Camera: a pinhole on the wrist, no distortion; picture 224 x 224 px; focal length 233.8 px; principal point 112.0 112.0 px. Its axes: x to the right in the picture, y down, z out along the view. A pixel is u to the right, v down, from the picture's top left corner.
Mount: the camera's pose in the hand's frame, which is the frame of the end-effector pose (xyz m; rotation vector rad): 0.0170 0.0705 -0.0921 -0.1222 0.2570 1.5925
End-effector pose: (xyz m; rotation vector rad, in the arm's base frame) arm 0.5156 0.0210 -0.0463 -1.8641 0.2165 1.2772
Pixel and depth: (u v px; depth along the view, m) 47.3 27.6 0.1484
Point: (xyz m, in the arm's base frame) 0.4783 0.0446 -0.1595
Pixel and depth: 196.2 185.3 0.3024
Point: 0.2253 -0.0201 -0.1543
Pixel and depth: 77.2 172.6 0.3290
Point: 0.2730 0.1222 -0.0978
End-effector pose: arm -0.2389 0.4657 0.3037 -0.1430 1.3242 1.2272
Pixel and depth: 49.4 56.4 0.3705
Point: -0.1364 0.7691 0.3239
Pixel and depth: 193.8 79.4 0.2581
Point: -0.3303 0.6921 0.4117
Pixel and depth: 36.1 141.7 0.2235
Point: -0.1872 0.5931 0.3721
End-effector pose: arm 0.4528 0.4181 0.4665 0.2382 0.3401 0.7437
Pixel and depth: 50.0 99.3 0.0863
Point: 0.4290 0.4882 0.4795
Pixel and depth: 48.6 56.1 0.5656
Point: 0.7395 0.5584 0.8826
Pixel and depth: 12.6 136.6 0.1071
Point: 0.4409 0.4642 0.5014
